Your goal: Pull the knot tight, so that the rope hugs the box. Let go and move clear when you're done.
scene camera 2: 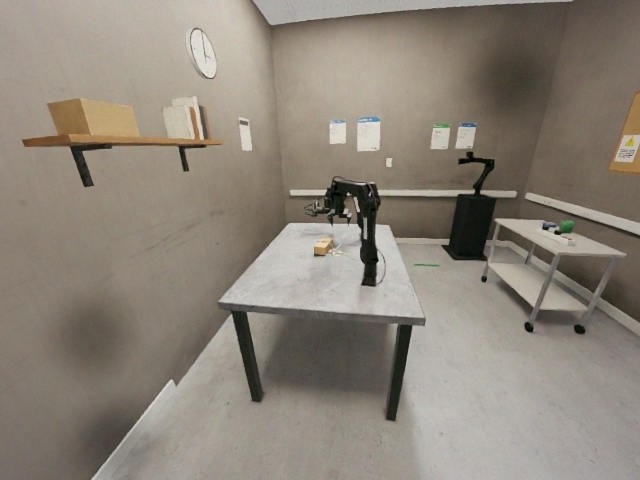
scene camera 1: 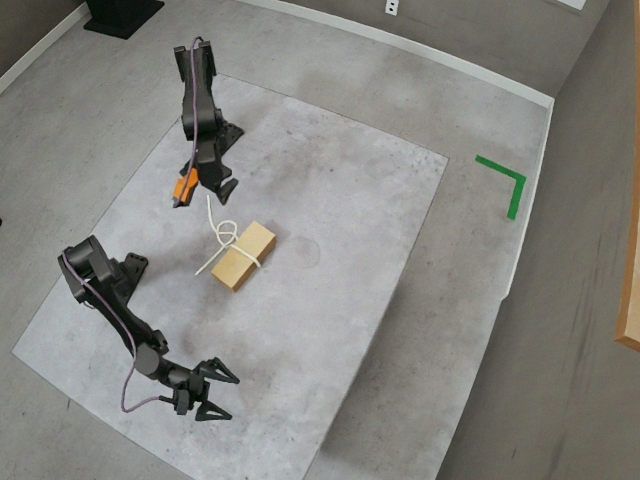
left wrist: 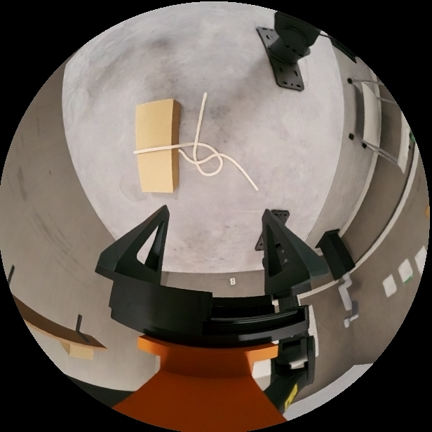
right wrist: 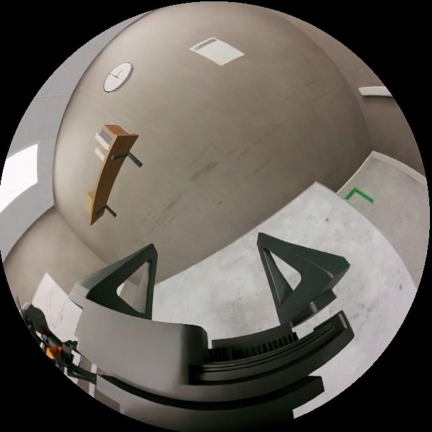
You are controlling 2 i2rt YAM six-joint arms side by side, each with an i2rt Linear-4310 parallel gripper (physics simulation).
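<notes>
A tan box [scene camera 1: 230,270] [scene camera 2: 321,250] [left wrist: 154,172] lies on the table [scene camera 1: 330,320] [scene camera 2: 310,281] [left wrist: 100,90]. A cream rope [scene camera 1: 245,253] [scene camera 2: 337,252] [left wrist: 200,119] crosses over the box's middle. Beside the box it forms a loose, open knot [scene camera 1: 227,231] [left wrist: 220,162], with two free ends spread apart on the table. My left gripper [scene camera 1: 230,190] [scene camera 2: 340,223] [left wrist: 215,210] is open and empty, raised above the table and pointing down near the knot side. My right gripper [scene camera 1: 235,398] [scene camera 2: 308,208] [right wrist: 204,244] is open and empty, far from the rope, its fingers pointing toward the wall.
The left arm's base [scene camera 1: 231,135] and the right arm's base [scene camera 1: 133,271] [left wrist: 287,65] stand on the table, on the free ends' side of the box. A wall shelf [scene camera 2: 129,140] [right wrist: 106,175] holds a box and books. A cart [scene camera 2: 584,245] stands beyond the table.
</notes>
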